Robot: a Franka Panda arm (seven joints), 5 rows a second.
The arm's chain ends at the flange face. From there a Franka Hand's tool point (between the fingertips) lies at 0.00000 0.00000 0.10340 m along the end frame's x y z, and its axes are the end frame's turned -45 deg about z.
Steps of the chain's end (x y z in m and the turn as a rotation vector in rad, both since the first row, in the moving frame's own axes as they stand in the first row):
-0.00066 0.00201 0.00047 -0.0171 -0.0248 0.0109
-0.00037 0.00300 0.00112 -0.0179 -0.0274 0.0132
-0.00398 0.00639 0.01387 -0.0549 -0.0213 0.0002
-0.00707 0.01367 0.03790 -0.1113 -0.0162 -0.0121
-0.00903 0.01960 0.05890 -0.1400 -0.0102 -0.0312
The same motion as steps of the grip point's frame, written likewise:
-0.00495 0.00038 0.00042 0.0054 -0.0296 0.0109
-0.00569 0.00114 0.00106 0.0067 -0.0320 0.0132
-0.01290 0.00416 0.01369 -0.0238 -0.0539 0.0002
-0.02393 0.01166 0.03725 -0.0672 -0.0902 -0.0121
-0.03104 0.01710 0.05788 -0.0918 -0.1062 -0.0312

